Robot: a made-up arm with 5 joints.
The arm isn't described. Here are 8 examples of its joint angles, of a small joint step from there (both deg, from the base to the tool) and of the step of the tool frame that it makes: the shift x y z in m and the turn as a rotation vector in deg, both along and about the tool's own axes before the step.
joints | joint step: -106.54 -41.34 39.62 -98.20 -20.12 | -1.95 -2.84 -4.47 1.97 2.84
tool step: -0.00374 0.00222 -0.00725 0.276 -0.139 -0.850
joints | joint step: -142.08 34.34 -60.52 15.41 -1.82 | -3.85 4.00 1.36 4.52 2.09
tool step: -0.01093 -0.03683 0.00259 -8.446 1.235 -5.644
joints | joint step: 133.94 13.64 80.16 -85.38 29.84 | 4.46 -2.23 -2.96 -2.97 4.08
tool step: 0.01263 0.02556 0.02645 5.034 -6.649 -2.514
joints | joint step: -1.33 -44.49 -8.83 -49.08 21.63 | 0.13 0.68 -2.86 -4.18 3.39
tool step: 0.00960 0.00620 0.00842 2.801 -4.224 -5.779
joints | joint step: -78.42 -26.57 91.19 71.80 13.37 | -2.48 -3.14 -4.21 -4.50 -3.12
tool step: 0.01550 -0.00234 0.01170 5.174 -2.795 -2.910
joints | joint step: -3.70 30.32 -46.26 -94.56 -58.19 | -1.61 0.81 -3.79 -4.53 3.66
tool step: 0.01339 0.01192 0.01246 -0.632 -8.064 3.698
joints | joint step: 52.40 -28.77 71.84 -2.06 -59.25 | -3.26 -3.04 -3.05 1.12 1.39
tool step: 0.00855 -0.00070 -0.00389 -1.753 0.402 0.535
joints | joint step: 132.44 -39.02 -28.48 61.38 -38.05 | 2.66 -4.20 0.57 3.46 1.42
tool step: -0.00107 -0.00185 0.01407 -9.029 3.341 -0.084
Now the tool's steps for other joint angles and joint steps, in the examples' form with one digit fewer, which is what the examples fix.
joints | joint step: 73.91 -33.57 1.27 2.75 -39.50 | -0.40 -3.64 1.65 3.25 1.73
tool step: -0.0041 -0.0036 -0.0059 -5.60 4.99 -0.85
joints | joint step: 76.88 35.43 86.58 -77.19 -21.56 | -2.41 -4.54 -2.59 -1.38 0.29
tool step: 0.0101 0.0004 0.0065 -0.06 -2.89 1.39
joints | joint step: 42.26 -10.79 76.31 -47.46 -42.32 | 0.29 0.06 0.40 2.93 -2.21
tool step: -0.0034 -0.0023 -0.0023 0.04 3.72 0.09
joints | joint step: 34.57 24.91 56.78 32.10 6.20 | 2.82 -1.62 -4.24 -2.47 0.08
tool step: 0.0125 -0.0037 0.0247 0.54 -7.57 -2.65
